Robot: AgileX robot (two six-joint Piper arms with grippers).
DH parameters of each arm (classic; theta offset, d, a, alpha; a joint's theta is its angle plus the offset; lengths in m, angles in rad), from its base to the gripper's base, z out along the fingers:
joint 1: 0 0.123 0 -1.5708
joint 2: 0.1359 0 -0.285 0
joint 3: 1.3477 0 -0.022 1.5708
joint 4: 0 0.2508 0 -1.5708
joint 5: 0 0 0.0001 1.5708
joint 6: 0 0.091 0 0
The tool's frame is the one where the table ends.
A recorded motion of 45 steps. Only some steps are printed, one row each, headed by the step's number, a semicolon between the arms.
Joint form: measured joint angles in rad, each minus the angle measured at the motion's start. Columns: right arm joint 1, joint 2, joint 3, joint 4, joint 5, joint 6; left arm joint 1, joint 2, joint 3, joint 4, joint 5, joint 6.
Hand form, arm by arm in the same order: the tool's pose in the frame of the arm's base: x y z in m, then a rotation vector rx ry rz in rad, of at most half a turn. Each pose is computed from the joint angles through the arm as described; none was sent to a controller.
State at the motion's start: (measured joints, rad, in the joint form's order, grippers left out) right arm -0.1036 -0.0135 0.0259 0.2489 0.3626 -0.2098; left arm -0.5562 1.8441 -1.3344 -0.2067 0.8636 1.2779
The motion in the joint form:
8: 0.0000 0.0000 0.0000 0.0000 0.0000 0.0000; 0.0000 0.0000 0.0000 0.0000 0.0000 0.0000
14: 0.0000 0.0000 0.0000 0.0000 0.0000 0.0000; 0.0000 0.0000 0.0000 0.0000 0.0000 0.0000
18: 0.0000 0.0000 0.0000 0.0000 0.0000 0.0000; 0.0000 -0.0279 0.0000 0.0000 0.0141 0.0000
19: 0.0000 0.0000 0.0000 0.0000 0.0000 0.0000; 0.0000 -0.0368 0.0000 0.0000 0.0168 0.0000
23: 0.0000 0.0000 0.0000 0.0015 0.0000 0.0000; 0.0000 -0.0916 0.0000 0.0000 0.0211 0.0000
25: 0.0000 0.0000 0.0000 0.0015 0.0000 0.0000; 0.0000 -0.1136 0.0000 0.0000 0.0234 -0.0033
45: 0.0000 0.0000 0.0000 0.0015 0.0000 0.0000; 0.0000 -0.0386 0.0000 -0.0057 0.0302 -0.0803
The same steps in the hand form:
8: 0.0533 0.0025 0.1735 0.0564 1.8465 0.0250; 0.3129 -0.2112 0.2157 2.1338 1.8332 -0.0905
14: 0.0533 0.0025 0.1735 0.0564 1.8465 0.0250; 0.3129 -0.2112 0.2157 2.1338 1.8332 -0.0905
18: 0.0533 0.0025 0.1735 0.0564 1.8465 0.0250; 0.3094 -0.2093 0.2258 2.1268 1.8205 -0.0863
19: 0.0533 0.0025 0.1735 0.0564 1.8465 0.0250; 0.3084 -0.2087 0.2290 2.1231 1.8156 -0.0840
23: 0.0533 0.0025 0.1736 0.0573 1.8463 0.0264; 0.3027 -0.2052 0.2491 2.0913 1.7794 -0.0624
25: 0.0533 0.0025 0.1736 0.0573 1.8463 0.0264; 0.3001 -0.2036 0.2571 2.0760 1.7687 -0.0551
45: 0.0533 0.0025 0.1736 0.0573 1.8463 0.0264; 0.3070 -0.2085 0.2294 2.0551 1.9082 -0.1167

